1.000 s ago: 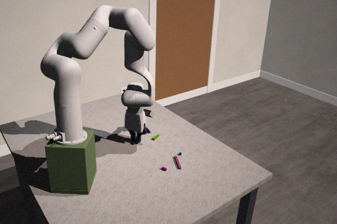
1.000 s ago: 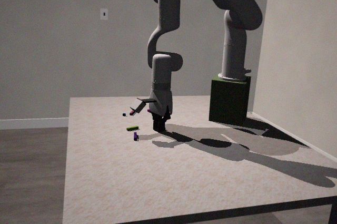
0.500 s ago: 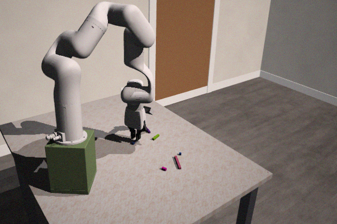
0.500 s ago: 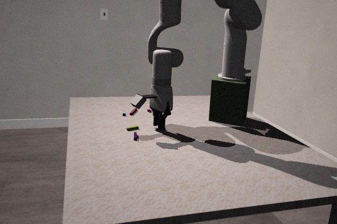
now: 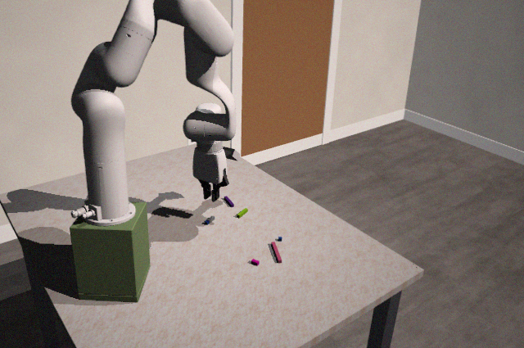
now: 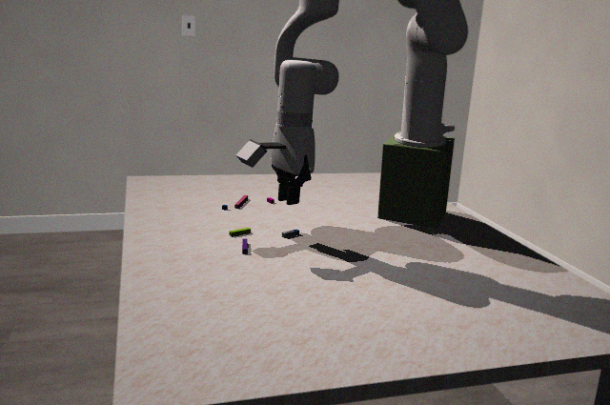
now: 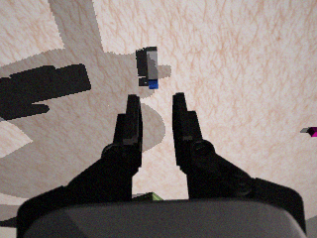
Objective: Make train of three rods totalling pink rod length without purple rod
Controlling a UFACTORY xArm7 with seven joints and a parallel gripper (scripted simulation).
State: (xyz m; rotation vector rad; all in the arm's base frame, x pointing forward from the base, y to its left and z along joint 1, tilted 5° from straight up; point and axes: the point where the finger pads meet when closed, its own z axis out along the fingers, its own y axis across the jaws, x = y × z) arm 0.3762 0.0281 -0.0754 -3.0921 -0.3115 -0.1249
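My gripper is now 9 cm short of the lime rod, 5 cm to the left of it and 10 cm above it. Also, from my hand: grey rod 10 cm below; purple rod 12 cm ahead, 4 cm to the left, 10 cm below; magenta rod 7 cm behind, 25 cm to the right, 10 cm below.
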